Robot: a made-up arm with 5 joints.
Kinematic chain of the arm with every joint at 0, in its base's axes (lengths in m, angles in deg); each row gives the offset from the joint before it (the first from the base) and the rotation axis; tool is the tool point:
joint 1: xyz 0 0 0.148 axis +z
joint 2: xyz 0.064 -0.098 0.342 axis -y
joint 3: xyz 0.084 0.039 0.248 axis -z
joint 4: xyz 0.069 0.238 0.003 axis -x
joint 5: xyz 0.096 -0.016 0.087 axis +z
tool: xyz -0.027 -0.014 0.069
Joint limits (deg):
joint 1: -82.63..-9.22
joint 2: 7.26..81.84
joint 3: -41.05..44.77
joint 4: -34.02..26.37
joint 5: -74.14..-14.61
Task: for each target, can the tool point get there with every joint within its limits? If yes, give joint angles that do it. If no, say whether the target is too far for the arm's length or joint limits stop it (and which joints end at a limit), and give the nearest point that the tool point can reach.
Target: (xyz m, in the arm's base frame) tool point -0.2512 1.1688 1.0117
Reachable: no: too far | nearest point -0.0831 0.3868 0.7393 | short by 0.845 m
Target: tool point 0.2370 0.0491 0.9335
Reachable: yes | joints -38.04 14.23 -5.00 1.48 -40.33
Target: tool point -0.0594 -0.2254 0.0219
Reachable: no: joint limits stop it (at a limit: joint 1, joint 2, joint 3, joint 4) | nearest point -0.2624 0.1745 0.6395 | short by 0.763 m
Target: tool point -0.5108 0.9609 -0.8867
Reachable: no: too far | nearest point -0.1977 0.3719 0.5325 | short by 1.568 m
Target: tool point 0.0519 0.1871 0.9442
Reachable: yes | joints -57.07 57.45 15.04 6.88 -41.09
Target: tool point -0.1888 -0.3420 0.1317
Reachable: no: joint limits stop it (at a limit: joint 1, joint 2, joint 3, joint 4, joint 5) | nearest point -0.2613 0.1734 0.6406 | short by 0.728 m
